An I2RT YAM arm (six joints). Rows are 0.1 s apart.
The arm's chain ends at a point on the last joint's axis. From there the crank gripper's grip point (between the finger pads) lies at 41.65 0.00 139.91 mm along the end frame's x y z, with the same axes.
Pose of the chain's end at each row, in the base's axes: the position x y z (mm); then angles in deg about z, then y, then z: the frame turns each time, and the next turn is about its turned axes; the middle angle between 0 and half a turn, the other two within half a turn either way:
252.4 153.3 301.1 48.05 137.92 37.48
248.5 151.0 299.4 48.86 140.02 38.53
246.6 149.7 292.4 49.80 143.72 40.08
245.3 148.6 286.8 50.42 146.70 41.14
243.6 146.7 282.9 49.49 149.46 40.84
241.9 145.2 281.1 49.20 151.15 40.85
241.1 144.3 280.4 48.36 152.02 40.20
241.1 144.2 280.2 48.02 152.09 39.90
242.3 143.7 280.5 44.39 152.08 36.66
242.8 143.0 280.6 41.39 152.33 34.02
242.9 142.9 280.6 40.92 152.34 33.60
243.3 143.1 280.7 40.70 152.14 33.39
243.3 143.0 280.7 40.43 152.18 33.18
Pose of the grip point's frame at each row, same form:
279.8 221.7 175.1 48.05 137.92 37.48
271.7 217.0 171.3 48.86 140.02 38.53
263.0 210.6 160.8 49.80 143.72 40.08
256.4 205.1 152.6 50.42 146.70 41.14
251.4 197.8 146.4 49.49 149.46 40.84
247.4 193.2 143.4 49.20 151.15 40.85
246.0 190.2 141.9 48.36 152.02 40.20
246.2 189.8 141.6 48.02 152.09 39.90
250.6 186.6 141.2 44.39 152.08 36.66
253.2 183.2 140.7 41.39 152.33 34.02
253.7 182.7 140.6 40.92 152.34 33.60
254.6 183.1 140.8 40.70 152.14 33.39
254.8 182.7 140.7 40.43 152.18 33.18

